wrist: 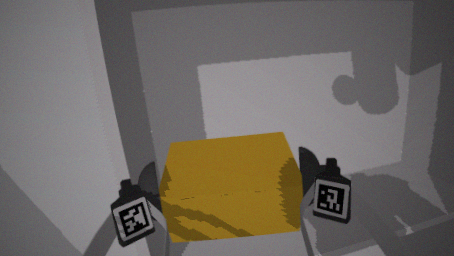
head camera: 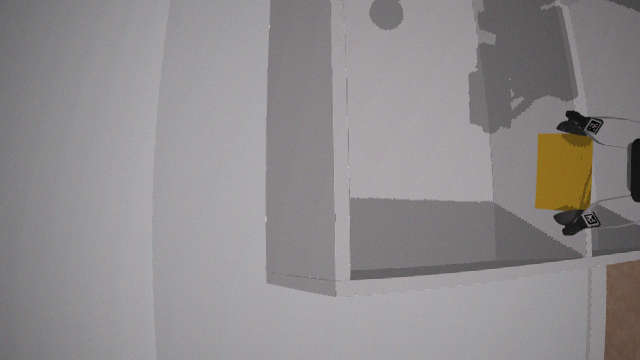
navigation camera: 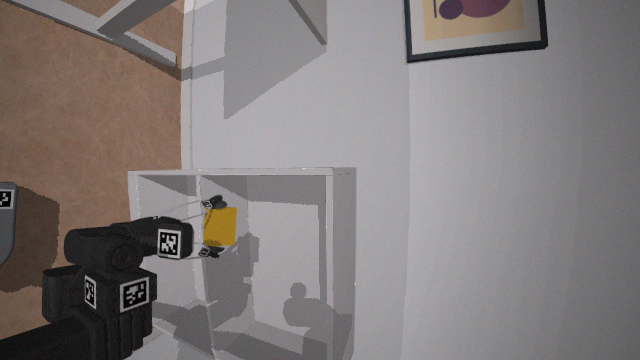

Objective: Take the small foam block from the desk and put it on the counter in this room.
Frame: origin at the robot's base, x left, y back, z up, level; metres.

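Seen in the pictures: gripper, fingertip midpoint: [head camera: 560, 173] [navigation camera: 222, 225].
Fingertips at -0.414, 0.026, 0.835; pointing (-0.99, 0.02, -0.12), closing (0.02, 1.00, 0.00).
Pixels of each thing's middle, then the offset from my fingertips to it, as dx, dy, dz. "*": a spot on its surface instead. Level surfaces: height alone.
- yellow block, body centre: [head camera: 564, 172] [navigation camera: 219, 225] +0.001, +0.001, -0.008
- white two-compartment unit, surface spot: [head camera: 341, 150] [navigation camera: 329, 233] * -0.168, +0.019, +0.215
- brown floor, surface height: dz -0.835
The small foam block is a yellow block [head camera: 555, 170] [navigation camera: 223, 225] [wrist: 230, 162], held off any surface between the two dark fingertips. My gripper [head camera: 568, 174] [navigation camera: 216, 227] [wrist: 228, 174] is shut on it, one fingertip at each side. The views are turned sideways. The block appears against the open front of a white two-compartment unit [head camera: 341, 150] [navigation camera: 329, 240], near its middle divider and below its top board. How deep it is relative to the front edge is hard to tell. Whether this unit is the counter is not clear.
A pale wall [head camera: 215, 150] [navigation camera: 380, 150] stands behind the unit. A framed picture [navigation camera: 409, 35] hangs on it. A grey furniture leg [navigation camera: 142, 45] stands on the brown floor [navigation camera: 100, 110]. Part of the robot's base [navigation camera: 6, 225] shows at the left edge.
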